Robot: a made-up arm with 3 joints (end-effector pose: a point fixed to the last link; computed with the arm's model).
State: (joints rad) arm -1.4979 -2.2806 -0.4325
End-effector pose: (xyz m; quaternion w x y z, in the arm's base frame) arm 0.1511 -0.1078 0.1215 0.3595 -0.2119 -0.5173 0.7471
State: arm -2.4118 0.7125 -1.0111
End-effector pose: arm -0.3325 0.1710 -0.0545 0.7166 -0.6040 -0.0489 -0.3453
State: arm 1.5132 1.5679 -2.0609
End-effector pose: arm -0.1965 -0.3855 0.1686 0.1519 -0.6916 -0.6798 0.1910
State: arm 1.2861 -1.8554 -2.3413
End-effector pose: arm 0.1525 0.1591 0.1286 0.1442 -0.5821 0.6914 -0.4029
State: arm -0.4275 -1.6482 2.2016
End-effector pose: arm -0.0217 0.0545 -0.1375 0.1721 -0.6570 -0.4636 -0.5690
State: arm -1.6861 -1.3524 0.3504
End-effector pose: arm -0.1538 -0.1800 0.1115 0.4094 -0.6639 -0.4914 0.3876
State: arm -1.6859 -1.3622 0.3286
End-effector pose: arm -0.1499 -0.1810 0.1133 0.4150 -0.6567 -0.4901 0.3953
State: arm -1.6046 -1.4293 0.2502
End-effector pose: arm -0.1266 -0.1874 0.1044 0.4531 -0.6043 -0.5107 0.4107
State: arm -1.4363 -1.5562 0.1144
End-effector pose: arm -0.0813 -0.1932 0.0810 0.5087 -0.4985 -0.5541 0.4309
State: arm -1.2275 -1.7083 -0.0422
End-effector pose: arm -0.0255 -0.1868 0.0502 0.5448 -0.3669 -0.6071 0.4472
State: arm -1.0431 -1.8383 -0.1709
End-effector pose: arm 0.0217 -0.1695 0.0266 0.5497 -0.2562 -0.6531 0.4535
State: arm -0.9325 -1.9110 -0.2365
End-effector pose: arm 0.0470 -0.1551 0.0154 0.5426 -0.1968 -0.6810 0.4506
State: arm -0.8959 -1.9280 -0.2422
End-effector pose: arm 0.0521 -0.1505 0.0112 0.5400 -0.1831 -0.6920 0.4426
